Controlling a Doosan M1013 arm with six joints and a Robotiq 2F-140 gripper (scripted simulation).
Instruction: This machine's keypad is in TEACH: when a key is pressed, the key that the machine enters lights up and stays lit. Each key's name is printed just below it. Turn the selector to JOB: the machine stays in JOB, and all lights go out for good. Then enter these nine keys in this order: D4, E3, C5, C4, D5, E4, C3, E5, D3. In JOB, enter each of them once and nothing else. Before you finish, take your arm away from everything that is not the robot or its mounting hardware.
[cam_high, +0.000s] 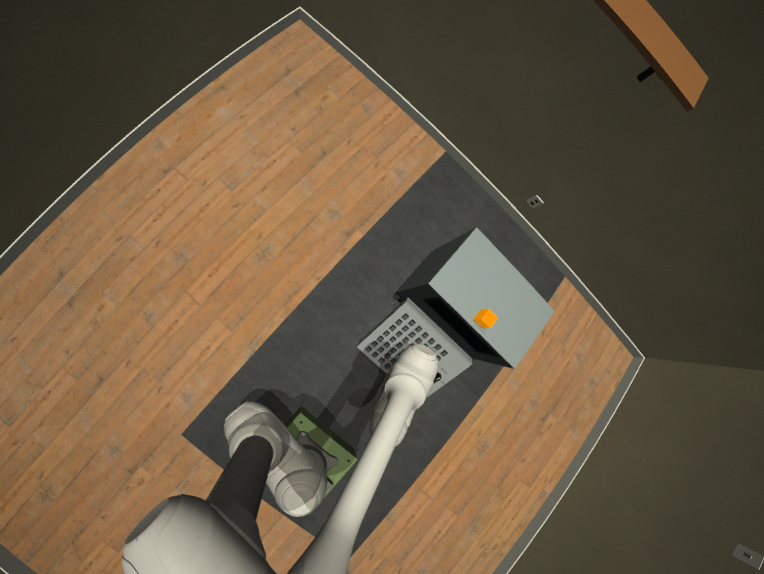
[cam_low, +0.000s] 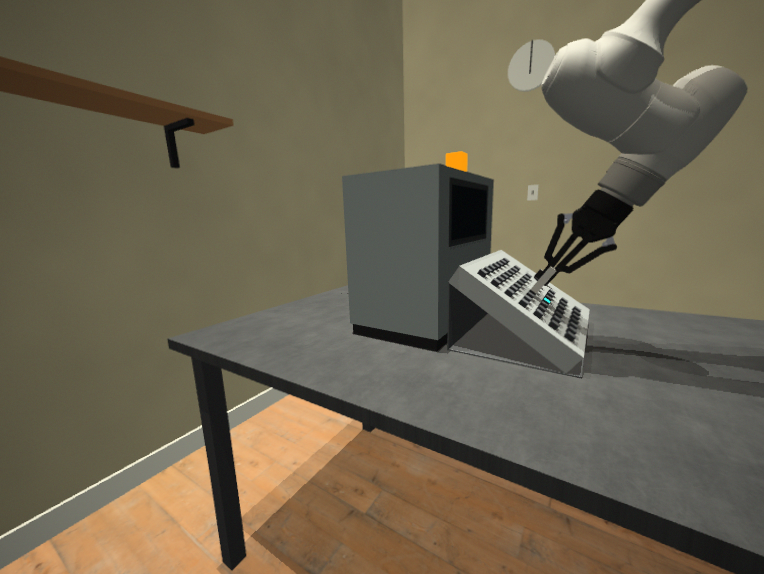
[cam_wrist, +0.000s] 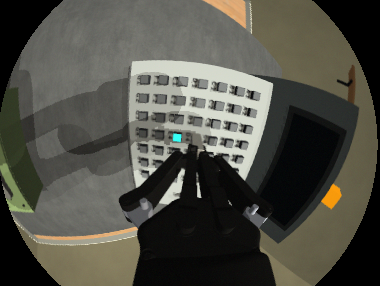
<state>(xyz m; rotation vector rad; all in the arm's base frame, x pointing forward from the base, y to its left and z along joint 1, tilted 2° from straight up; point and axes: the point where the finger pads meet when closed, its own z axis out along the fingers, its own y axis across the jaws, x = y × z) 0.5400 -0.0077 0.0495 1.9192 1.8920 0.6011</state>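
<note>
Now: the key E4 1 cm behind my hand and 5 cm below it. The rest, counted from my hand: keypad (5 cm ahead, 5 cm to the right, 7 cm below); then black selector knob (2 cm ahead, 16 cm to the right, 2 cm below).
</note>
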